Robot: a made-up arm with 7 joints.
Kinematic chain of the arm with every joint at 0, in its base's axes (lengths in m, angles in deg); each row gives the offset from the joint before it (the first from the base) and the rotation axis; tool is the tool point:
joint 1: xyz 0 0 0.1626 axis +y
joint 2: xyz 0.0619 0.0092 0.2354 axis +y
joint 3: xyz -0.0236 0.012 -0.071 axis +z
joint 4: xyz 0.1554 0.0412 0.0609 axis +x
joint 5: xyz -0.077 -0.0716 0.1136 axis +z
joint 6: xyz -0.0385 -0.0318 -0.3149 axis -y
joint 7: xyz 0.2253 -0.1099 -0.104 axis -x
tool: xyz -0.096 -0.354 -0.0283
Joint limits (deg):
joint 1: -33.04..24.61
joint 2: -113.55..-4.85
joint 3: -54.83..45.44
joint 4: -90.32..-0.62
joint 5: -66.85..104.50
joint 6: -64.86..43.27
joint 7: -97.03..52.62
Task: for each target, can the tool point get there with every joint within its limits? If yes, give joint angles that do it. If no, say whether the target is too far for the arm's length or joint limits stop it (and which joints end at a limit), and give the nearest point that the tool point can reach.
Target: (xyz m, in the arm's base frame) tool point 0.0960 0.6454 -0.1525
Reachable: no: joint limits stop it (at a limit: joint 1, joint 2, joint 3, joint 4, joint 5) | nearest point 0.1074 0.5296 -0.1009 | short by 0.127 m
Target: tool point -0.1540 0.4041 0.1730
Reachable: no: joint limits stop it (at a limit: joint 3, joint 4, joint 5, joint 6) | nearest point -0.1540 0.2892 0.1730 | short by 0.115 m
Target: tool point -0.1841 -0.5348 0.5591
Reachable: yes | joints 7.20 -36.92 12.06 -72.21 -21.76 -55.46 -17.05
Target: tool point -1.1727 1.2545 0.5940
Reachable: no: too far | nearest point -0.5806 0.3310 0.5058 | short by 1.101 m
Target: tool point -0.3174 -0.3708 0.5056
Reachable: yes | joints -10.55 -36.58 2.55 -54.26 -37.19 30.71 17.30
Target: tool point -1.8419 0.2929 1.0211
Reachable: no: too far | nearest point -0.7457 0.0832 0.6315 | short by 1.182 m
